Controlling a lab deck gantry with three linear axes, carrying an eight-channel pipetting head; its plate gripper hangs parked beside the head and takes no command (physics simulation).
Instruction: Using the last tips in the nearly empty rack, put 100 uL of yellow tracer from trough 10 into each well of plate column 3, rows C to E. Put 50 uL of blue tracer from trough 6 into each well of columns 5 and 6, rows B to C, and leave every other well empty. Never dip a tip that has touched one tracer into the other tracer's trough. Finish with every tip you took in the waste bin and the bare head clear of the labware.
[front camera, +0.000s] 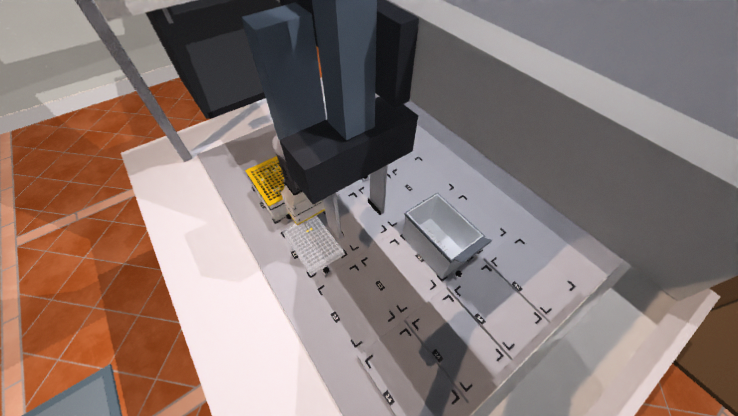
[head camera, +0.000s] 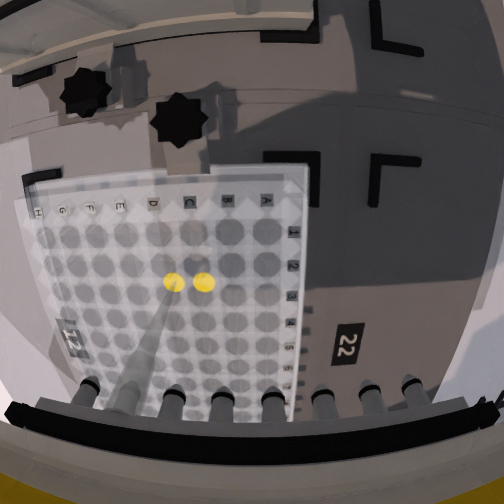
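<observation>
The clear plate (front camera: 321, 249) (head camera: 240, 176) shows yellow liquid in two wells of column 3, C3 (head camera: 204, 282) and D3 (head camera: 171, 286). No yellow shows in E3, and no blue shows in columns 5 and 6. One grey tip (head camera: 146, 345) sits on the second channel from the left in the head view; its end is at D3, its exact depth unclear. The other channels of the pipetting head (head camera: 255, 445) are bare. The yellow tip rack (front camera: 264, 178) is partly behind the head. The waste bin (front camera: 424, 247) stands right of the plate. The troughs do not show. The parked plate gripper (front camera: 357, 221) hangs open and empty.
In the front view, the gripper's two long fingers hang low between the plate and the bin. Black knobs (head camera: 179, 120) (head camera: 85, 92) stand beyond the plate's column 1 edge. A pale raised edge (head camera: 200, 24) crosses the head view's top left.
</observation>
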